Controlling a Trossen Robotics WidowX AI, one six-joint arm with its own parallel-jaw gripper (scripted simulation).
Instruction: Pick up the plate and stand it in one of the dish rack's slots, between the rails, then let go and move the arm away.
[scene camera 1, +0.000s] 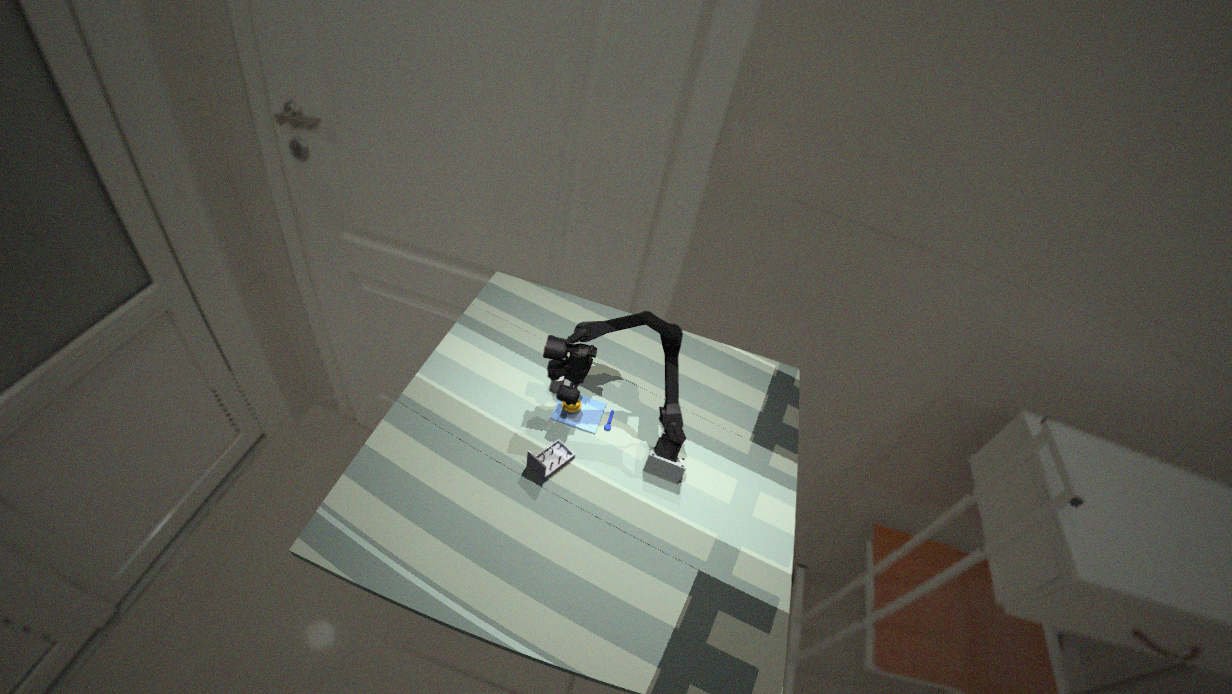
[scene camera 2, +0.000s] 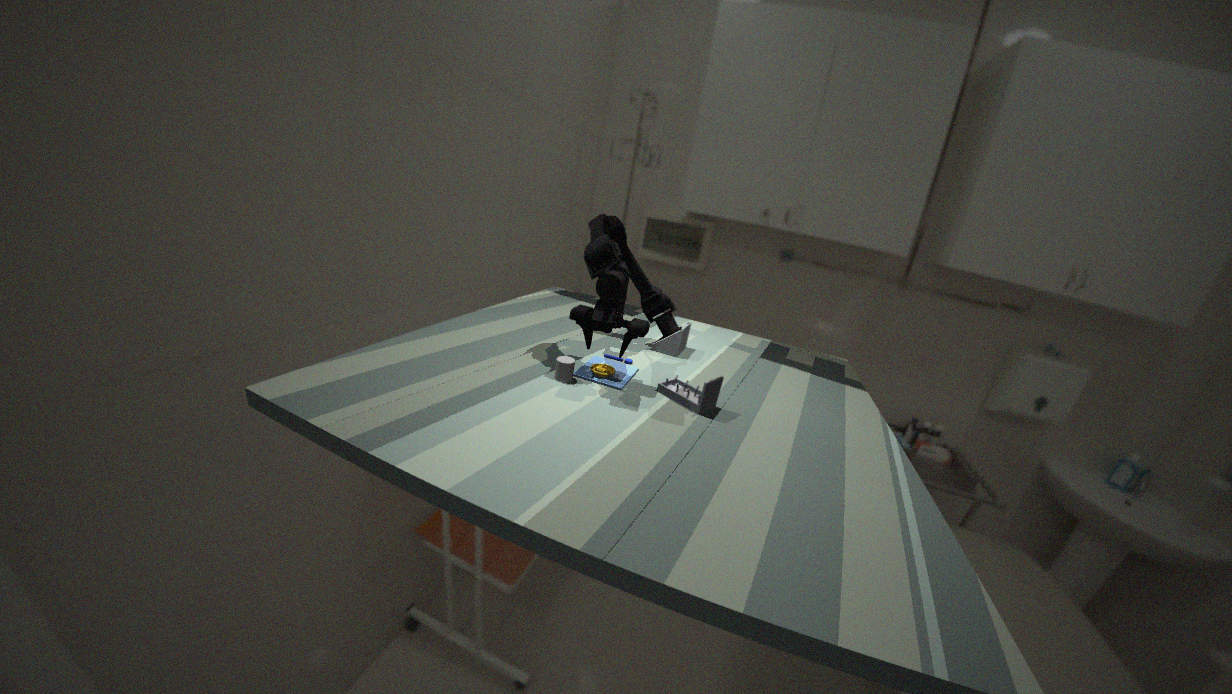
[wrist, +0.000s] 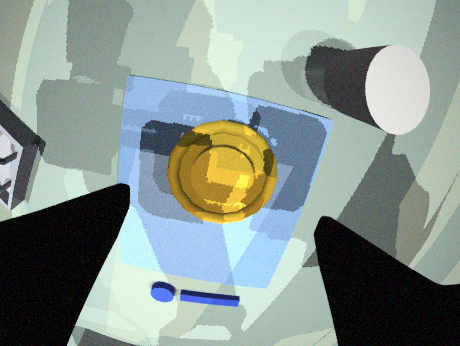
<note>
The gripper (scene camera 2: 604, 353) is open and holds nothing. Further things: a yellow plate (wrist: 224, 172), a dark dish rack (scene camera 2: 681, 392), a grey cup (wrist: 387, 87) and a blue spoon (wrist: 186, 296).
The gripper is seen too in scene camera 1 (scene camera 1: 572, 395) and in the wrist view (wrist: 226, 212).
</note>
